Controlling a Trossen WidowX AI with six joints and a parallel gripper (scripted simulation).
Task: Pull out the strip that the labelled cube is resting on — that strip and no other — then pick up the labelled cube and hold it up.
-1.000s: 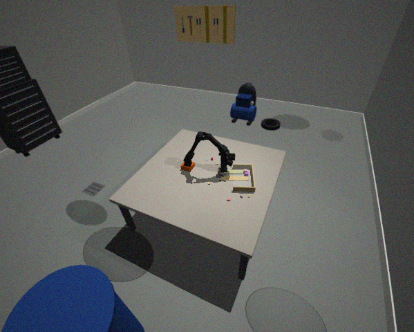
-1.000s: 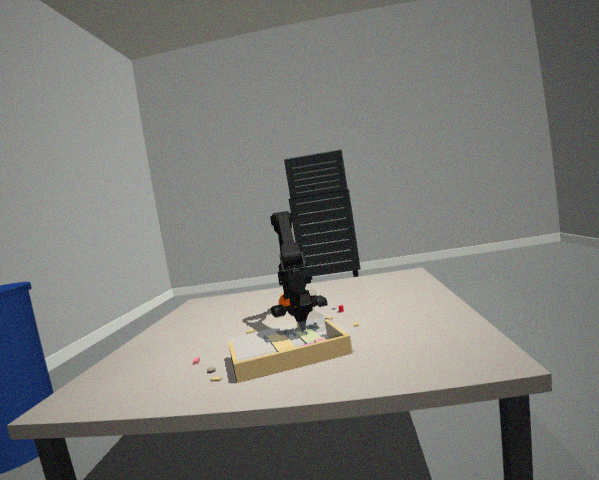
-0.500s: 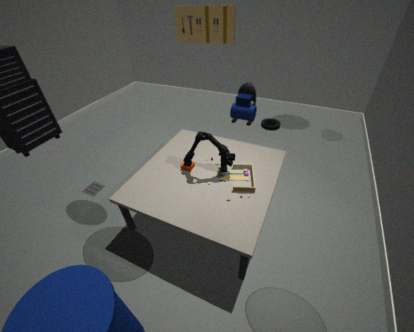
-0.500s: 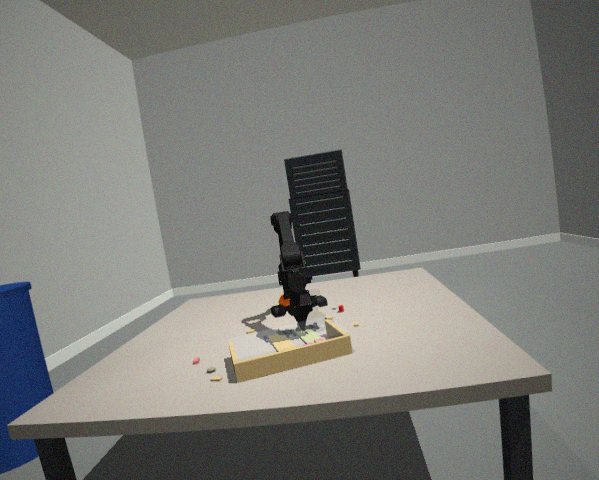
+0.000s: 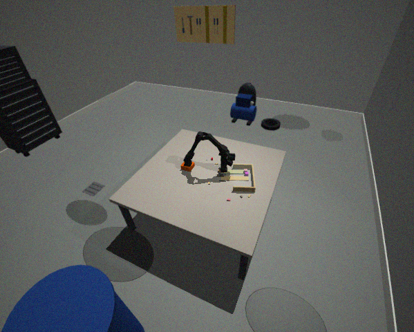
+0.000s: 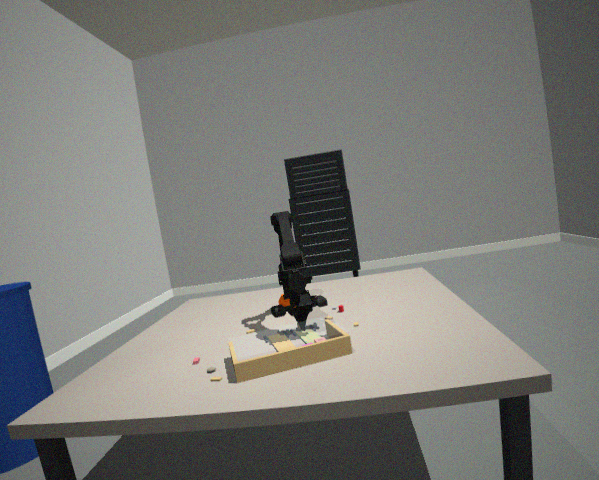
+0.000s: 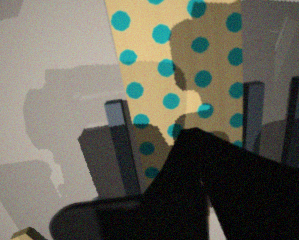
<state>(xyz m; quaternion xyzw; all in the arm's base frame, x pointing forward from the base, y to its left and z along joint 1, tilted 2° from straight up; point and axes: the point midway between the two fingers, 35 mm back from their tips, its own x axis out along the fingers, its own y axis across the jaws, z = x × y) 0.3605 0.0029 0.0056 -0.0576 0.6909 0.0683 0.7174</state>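
Now: gripper tip 210 mm short of the pink cube marked e, 30 mm to the right of it and 20 mm below it.
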